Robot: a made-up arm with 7 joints. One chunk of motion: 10 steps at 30 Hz.
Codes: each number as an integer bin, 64 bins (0 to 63) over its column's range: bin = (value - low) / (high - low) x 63, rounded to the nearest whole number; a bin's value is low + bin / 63 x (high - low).
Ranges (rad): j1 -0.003..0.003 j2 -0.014..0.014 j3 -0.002..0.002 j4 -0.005..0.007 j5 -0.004..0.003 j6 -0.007..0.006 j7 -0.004..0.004
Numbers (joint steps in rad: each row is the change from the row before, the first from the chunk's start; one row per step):
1: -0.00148 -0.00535 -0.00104 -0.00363 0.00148 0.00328 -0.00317
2: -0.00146 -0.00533 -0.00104 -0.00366 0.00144 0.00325 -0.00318
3: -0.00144 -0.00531 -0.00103 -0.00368 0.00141 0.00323 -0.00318
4: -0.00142 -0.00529 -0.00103 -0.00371 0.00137 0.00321 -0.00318
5: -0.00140 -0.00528 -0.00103 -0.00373 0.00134 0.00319 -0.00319
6: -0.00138 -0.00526 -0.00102 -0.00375 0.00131 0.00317 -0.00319
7: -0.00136 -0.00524 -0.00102 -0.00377 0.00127 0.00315 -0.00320
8: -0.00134 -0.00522 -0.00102 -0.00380 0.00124 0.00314 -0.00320
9: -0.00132 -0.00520 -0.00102 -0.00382 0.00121 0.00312 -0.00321
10: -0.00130 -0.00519 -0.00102 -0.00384 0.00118 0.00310 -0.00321
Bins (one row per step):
1: 16 19 15 7 49 50 7
2: 16 20 15 7 49 50 6
3: 16 20 15 7 49 50 6
4: 17 20 15 7 48 49 6
5: 17 20 15 7 48 49 6
6: 17 20 15 7 48 49 6
7: 17 20 15 6 47 49 6
8: 17 20 15 6 47 49 6
9: 18 20 15 6 47 49 6
10: 18 20 15 6 47 49 6

